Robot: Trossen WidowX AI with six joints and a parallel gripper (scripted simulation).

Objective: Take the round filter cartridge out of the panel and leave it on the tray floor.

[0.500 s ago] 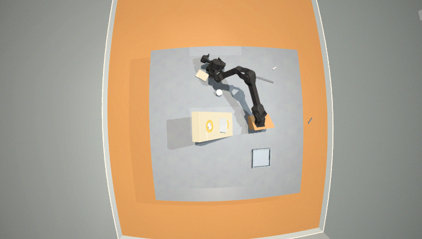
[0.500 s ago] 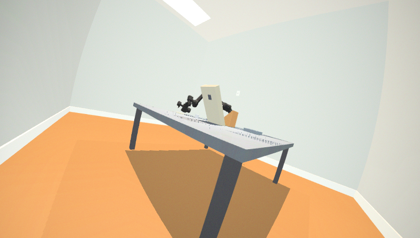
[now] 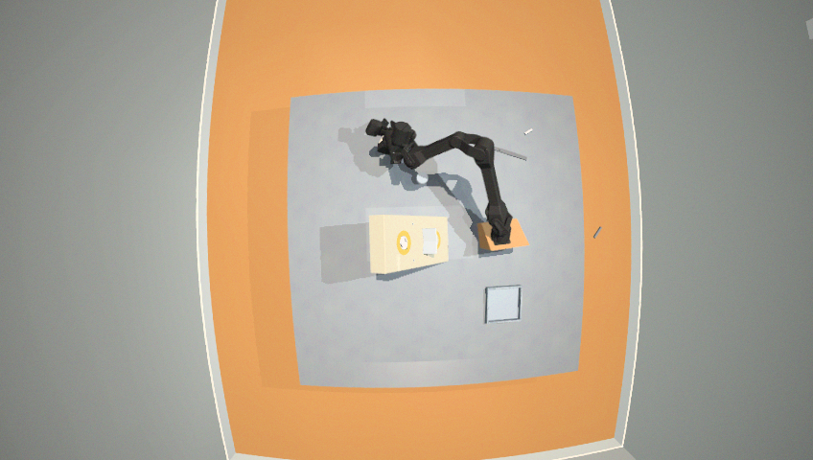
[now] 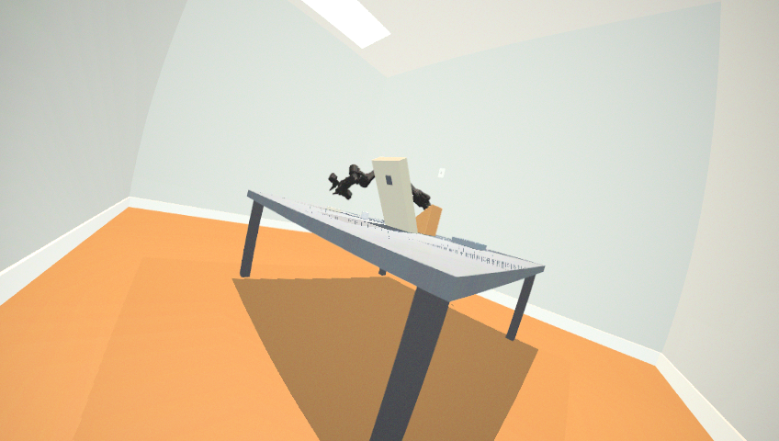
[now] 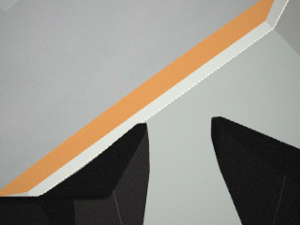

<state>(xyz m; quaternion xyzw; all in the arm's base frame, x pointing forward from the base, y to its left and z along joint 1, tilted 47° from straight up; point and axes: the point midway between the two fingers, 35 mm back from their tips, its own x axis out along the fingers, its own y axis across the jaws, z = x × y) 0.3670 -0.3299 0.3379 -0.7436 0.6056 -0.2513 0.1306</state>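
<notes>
Right now my gripper tip is 47 cm to the right of the round filter cartridge and 14 cm below it. The rest, counted from my gripper tip: square tray (40 cm behind, 78 cm to the left, 9 cm below); then service panel (5 cm behind, 47 cm to the left, 6 cm above).
</notes>
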